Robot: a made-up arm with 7 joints. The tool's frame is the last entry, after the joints. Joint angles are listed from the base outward.
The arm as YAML. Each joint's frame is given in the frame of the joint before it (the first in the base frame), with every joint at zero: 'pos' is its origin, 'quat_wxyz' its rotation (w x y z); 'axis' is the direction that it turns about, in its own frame. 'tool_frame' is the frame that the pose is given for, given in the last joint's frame.
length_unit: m
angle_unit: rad
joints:
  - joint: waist
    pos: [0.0, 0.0, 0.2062]
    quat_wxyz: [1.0, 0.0, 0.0, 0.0]
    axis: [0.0, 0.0, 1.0]
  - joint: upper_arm
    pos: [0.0, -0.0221, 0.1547]
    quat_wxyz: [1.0, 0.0, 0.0, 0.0]
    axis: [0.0, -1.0, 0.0]
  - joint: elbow
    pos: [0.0, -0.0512, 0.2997]
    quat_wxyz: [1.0, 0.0, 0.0, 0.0]
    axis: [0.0, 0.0, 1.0]
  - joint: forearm
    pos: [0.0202, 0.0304, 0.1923]
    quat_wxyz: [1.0, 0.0, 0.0, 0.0]
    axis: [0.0, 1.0, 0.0]
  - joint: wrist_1
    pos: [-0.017, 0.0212, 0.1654]
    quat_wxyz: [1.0, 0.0, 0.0, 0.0]
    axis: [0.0, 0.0, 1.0]
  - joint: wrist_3
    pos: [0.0, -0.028, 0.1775]
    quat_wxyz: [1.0, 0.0, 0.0, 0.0]
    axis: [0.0, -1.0, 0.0]
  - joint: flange
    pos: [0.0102, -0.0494, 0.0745]
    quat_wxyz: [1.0, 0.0, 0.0, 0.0]
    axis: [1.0, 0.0, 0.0]
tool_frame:
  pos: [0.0, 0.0, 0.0]
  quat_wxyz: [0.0, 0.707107, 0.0, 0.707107]
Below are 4 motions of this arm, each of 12 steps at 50 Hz.
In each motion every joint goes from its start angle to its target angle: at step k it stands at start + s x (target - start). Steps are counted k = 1, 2, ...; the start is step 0. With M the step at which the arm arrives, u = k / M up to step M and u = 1 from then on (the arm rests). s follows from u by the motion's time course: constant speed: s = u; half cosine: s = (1 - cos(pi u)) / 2; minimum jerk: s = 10 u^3 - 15 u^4 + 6 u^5.
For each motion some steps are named. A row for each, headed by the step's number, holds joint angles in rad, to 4 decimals.
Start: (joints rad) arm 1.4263 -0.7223 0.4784 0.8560 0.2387 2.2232 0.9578
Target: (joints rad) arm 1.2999 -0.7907 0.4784 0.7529 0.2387 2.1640 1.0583
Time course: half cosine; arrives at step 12
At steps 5, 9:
5: 1.3795 -0.7476 0.4784 0.8178 0.2387 2.2013 0.9950
9: 1.3184 -0.7807 0.4784 0.7680 0.2387 2.1727 1.0436

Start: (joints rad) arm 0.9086 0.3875 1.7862 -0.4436 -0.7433 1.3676 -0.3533
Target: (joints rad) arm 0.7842 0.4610 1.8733 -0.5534 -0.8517 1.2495 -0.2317
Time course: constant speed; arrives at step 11
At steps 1, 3, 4, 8, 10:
1: 0.8973 0.3942 1.7941 -0.4536 -0.7532 1.3569 -0.3422
3: 0.8747 0.4075 1.8100 -0.4735 -0.7729 1.3354 -0.3201
4: 0.8634 0.4142 1.8179 -0.4835 -0.7827 1.3247 -0.3091
8: 0.8181 0.4410 1.8495 -0.5235 -0.8221 1.2817 -0.2649
10: 0.7955 0.4543 1.8654 -0.5434 -0.8418 1.2602 -0.2428

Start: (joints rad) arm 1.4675 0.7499 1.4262 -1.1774 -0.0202 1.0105 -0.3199
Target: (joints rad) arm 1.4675 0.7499 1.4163 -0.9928 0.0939 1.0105 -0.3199
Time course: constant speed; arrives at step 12
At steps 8, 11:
8: 1.4675 0.7499 1.4196 -1.0543 0.0559 1.0105 -0.3199
11: 1.4675 0.7499 1.4171 -1.0082 0.0844 1.0105 -0.3199

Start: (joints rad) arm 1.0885 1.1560 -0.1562 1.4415 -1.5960 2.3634 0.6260
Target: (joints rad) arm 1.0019 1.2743 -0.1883 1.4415 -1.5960 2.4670 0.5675
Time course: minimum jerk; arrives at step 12
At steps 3, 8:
3: 1.0795 1.1682 -0.1595 1.4415 -1.5960 2.3741 0.6199
8: 1.0201 1.2495 -0.1816 1.4415 -1.5960 2.4453 0.5798

